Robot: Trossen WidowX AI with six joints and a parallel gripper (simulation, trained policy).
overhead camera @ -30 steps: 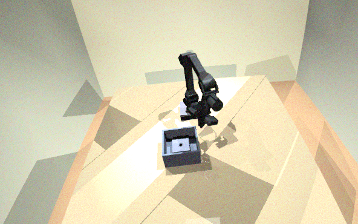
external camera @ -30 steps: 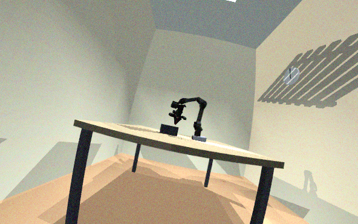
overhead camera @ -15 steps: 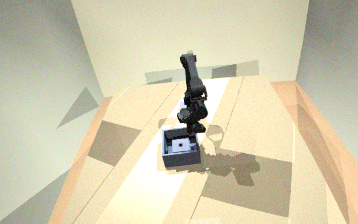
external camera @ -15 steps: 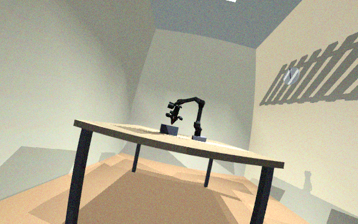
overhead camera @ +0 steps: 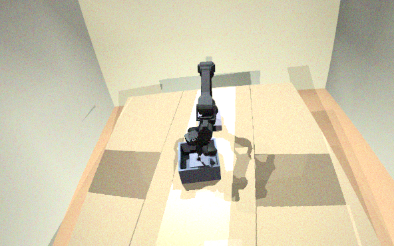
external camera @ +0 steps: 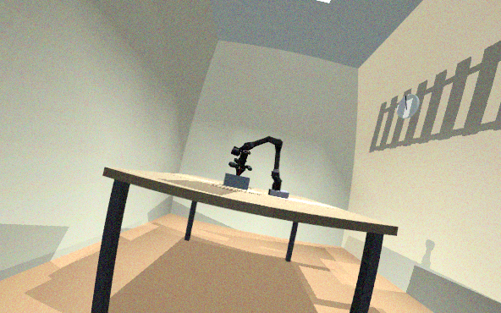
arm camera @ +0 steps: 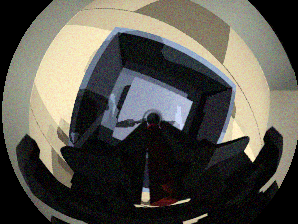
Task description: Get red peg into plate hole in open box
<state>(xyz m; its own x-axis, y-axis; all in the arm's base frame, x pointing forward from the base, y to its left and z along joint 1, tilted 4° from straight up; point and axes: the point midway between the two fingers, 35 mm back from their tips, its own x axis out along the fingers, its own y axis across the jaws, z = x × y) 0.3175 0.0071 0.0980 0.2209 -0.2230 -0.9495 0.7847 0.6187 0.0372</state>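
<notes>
Right now the red peg is 30 mm above my gripper tip, 10 mm to the left of it and 10 mm behind it. From my gripper tip the other things lie so: blue-grey box: 70 mm below; pale plate: 50 mm below.
</notes>
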